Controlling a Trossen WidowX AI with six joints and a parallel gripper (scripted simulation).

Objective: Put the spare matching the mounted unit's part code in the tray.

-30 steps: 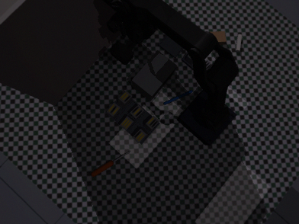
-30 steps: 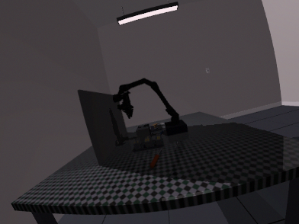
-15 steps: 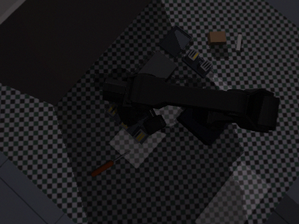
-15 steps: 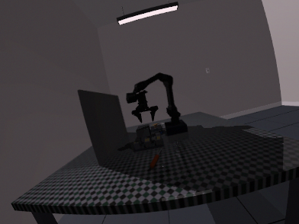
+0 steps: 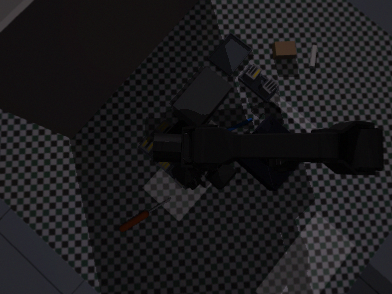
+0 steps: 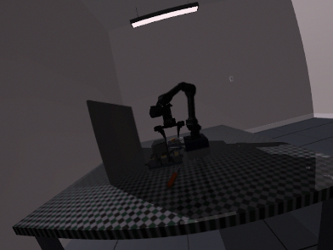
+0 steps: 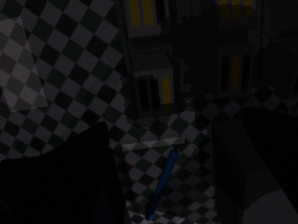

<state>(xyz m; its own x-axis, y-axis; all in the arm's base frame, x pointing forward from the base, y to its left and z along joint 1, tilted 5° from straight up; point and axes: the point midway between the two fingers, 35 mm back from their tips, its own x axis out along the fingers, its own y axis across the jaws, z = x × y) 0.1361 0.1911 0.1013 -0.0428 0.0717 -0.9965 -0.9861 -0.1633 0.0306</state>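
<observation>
Now: the dark spare block 10 mm behind my gripper tip, 10 mm to the right of it and 80 mm below it. From my gripper tip the other things lie so: blue pen: 20 mm ahead, 170 mm to the right, 120 mm below; then mounted unit: 140 mm ahead, 120 mm to the right, 80 mm below; then black panel: 390 mm ahead, 70 mm to the right, 100 mm above.
</observation>
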